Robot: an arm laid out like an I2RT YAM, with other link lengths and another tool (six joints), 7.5 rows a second.
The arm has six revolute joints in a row. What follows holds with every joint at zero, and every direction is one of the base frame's. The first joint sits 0.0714 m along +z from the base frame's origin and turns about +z. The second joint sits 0.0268 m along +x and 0.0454 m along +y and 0.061 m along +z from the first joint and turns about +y. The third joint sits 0.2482 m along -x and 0.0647 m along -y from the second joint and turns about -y. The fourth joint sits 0.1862 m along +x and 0.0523 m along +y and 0.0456 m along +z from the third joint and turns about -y. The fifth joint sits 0.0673 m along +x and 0.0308 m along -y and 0.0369 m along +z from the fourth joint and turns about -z. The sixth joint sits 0.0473 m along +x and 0.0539 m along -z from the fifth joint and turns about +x. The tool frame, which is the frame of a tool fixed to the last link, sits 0.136 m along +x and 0.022 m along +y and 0.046 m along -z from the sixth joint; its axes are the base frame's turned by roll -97.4, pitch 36.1 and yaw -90 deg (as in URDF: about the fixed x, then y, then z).
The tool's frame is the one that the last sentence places.
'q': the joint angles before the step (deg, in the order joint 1, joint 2, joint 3, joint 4, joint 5, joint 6). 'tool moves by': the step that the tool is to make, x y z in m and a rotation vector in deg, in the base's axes. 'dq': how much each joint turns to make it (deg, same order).
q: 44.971, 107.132, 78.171, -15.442, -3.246, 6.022
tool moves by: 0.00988, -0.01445, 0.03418, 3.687, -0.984, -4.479
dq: -2.645, -5.311, 0.480, -2.381, 0.001, 2.710
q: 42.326, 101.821, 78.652, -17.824, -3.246, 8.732
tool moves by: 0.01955, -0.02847, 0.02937, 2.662, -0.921, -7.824
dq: -4.329, -4.591, 0.982, -3.015, 1.770, 3.344
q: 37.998, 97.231, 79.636, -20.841, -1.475, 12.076
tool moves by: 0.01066, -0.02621, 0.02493, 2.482, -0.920, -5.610
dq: -3.890, -4.284, 0.504, -2.537, 0.481, 2.208
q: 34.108, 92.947, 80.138, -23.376, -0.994, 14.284
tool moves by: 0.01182, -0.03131, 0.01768, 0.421, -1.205, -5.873
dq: -4.087, -3.148, 0.983, -2.884, 1.618, 0.809
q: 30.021, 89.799, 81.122, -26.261, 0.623, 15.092
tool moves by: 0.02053, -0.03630, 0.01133, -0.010, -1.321, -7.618
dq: -5.050, -1.224, 1.222, -1.311, 2.469, 0.940
